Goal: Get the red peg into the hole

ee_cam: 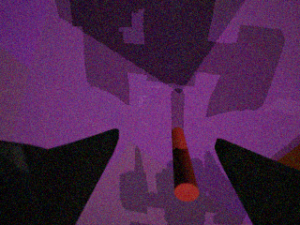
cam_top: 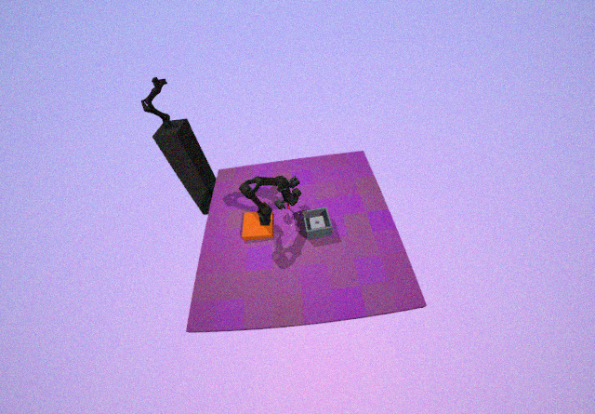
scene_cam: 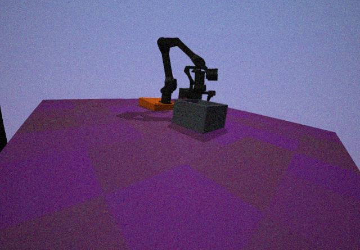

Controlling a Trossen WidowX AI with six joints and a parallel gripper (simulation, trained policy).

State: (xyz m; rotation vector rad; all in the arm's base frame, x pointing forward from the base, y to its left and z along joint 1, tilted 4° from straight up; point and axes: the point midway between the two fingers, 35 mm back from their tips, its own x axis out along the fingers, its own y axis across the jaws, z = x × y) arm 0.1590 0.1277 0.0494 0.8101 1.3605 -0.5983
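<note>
Now: the red peg 2 cm behind my gripper tip. The rest, counted from my gripper tip: grey box 18 cm ahead, 16 cm to the right, 1 cm below.
</note>
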